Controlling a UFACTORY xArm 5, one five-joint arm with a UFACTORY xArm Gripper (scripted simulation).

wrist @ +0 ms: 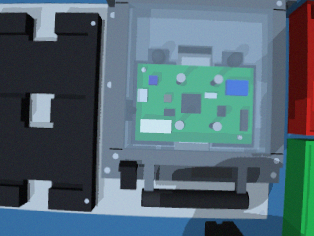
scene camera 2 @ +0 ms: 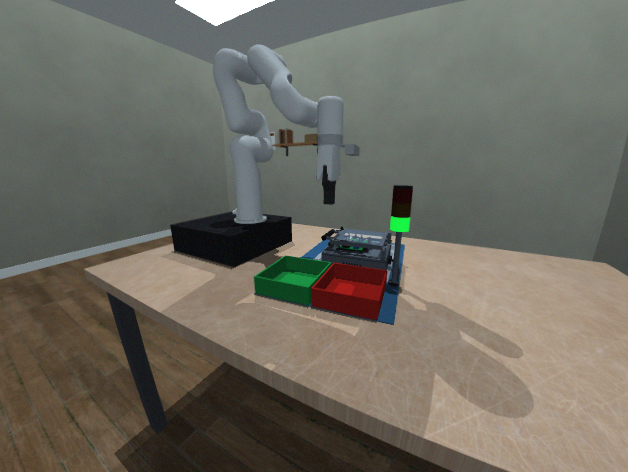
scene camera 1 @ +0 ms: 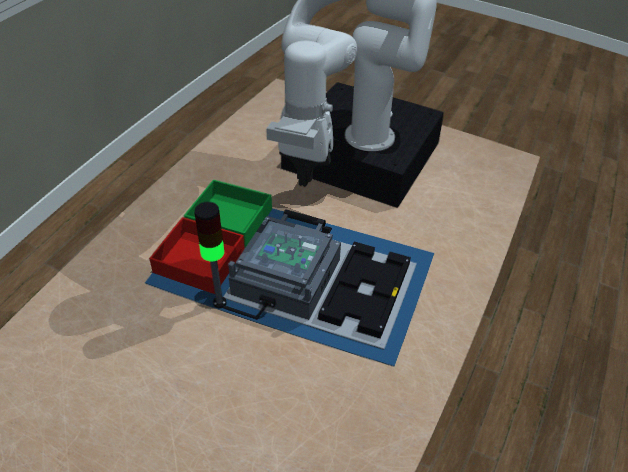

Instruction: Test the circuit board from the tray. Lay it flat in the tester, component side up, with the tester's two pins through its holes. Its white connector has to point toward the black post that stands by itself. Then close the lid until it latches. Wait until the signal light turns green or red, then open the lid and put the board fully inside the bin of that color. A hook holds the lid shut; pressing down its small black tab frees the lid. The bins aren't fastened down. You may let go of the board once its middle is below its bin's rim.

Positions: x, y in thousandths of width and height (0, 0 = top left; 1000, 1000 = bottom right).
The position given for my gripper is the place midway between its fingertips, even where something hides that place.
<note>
In view: my gripper (scene camera 2: 525, 433), a green bin (scene camera 1: 378, 435), a red bin (scene camera 1: 289, 526) and a lid (scene camera 1: 448, 531).
The green bin is seen too in scene camera 2 (scene camera 2: 463, 590). The red bin also shows in scene camera 2 (scene camera 2: 531, 618). The lid shows as well in the wrist view (wrist: 623, 383) and in scene camera 2 (scene camera 2: 555, 503).
</note>
